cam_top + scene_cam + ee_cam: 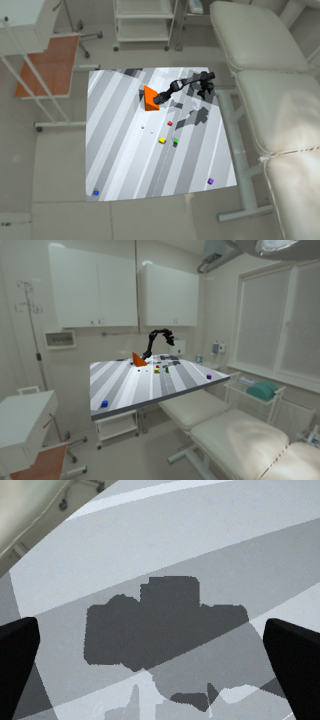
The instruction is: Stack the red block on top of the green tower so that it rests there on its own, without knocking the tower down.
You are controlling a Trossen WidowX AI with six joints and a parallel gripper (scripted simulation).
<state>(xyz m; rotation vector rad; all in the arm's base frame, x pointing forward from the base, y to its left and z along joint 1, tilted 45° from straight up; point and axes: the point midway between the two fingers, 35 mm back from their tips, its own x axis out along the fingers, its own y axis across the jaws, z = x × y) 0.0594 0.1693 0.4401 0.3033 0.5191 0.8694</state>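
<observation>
The red block lies 330 mm to the right of my gripper tip, 220 mm below it and 130 mm ahead of it. Round my gripper tip: blue cube: 1010 mm to the right, 700 mm ahead, 220 mm below; then yellow cube: 420 mm to the right, 290 mm ahead, 210 mm below; then purple cube: 700 mm ahead, 210 mm below, 50 mm to the right.
</observation>
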